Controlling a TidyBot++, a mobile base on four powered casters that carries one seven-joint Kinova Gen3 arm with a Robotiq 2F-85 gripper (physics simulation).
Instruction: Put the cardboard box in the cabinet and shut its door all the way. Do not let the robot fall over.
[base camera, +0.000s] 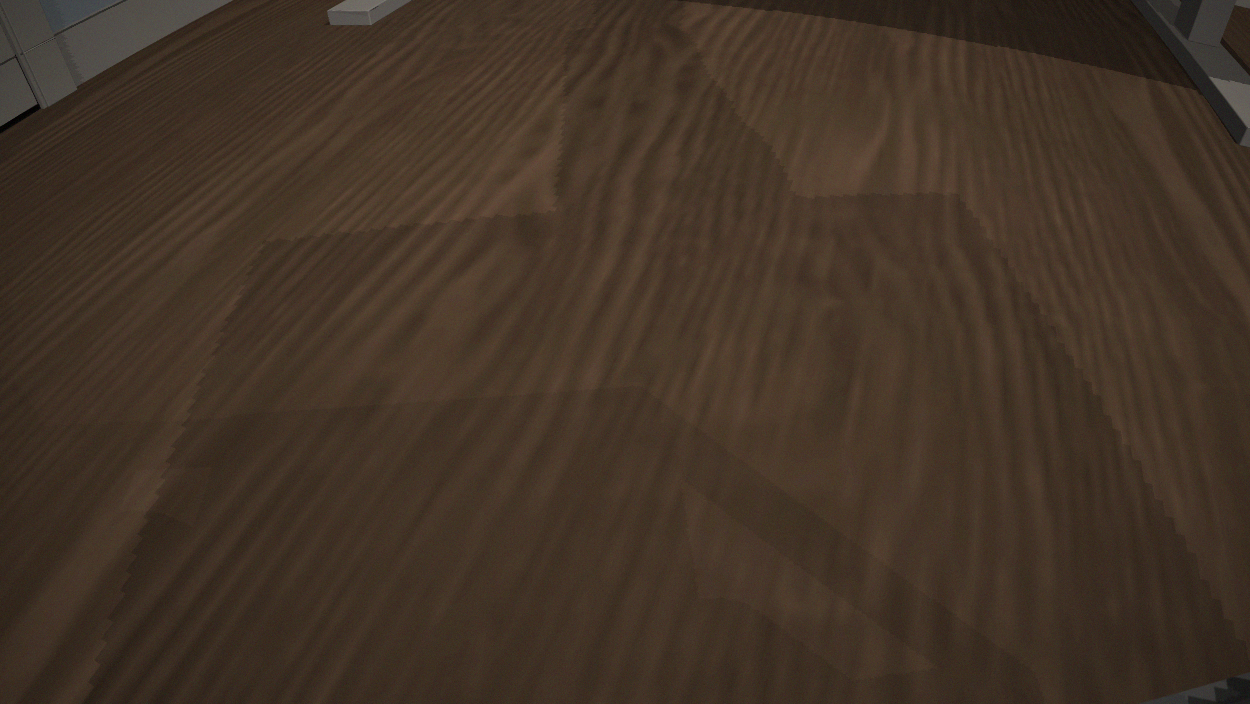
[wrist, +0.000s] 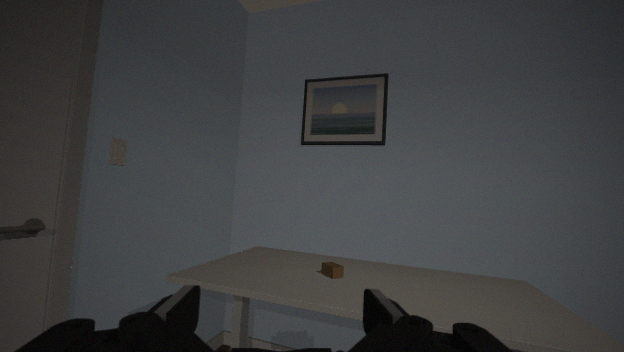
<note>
I see my gripper (wrist: 283, 306) and a framed picture (wrist: 352, 110).
</note>
